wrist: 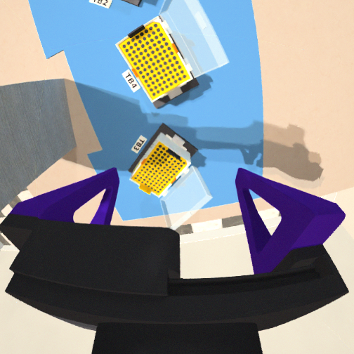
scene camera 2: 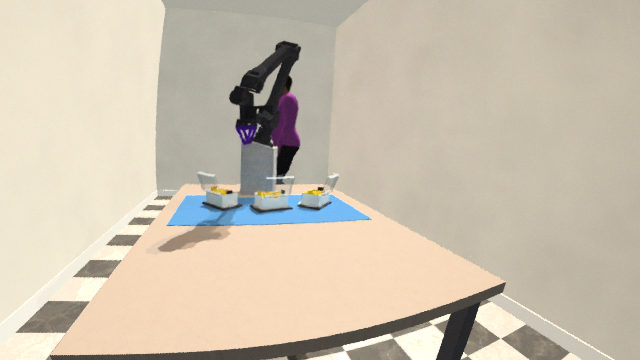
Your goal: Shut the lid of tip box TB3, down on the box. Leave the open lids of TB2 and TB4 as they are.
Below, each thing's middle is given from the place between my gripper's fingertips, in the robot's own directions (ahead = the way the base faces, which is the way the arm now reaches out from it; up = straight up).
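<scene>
Counting from my hand, I find the tip box TB4 [wrist: 148,49] 11 cm to the left of it, 1 cm behind it and 20 cm below it.
</scene>
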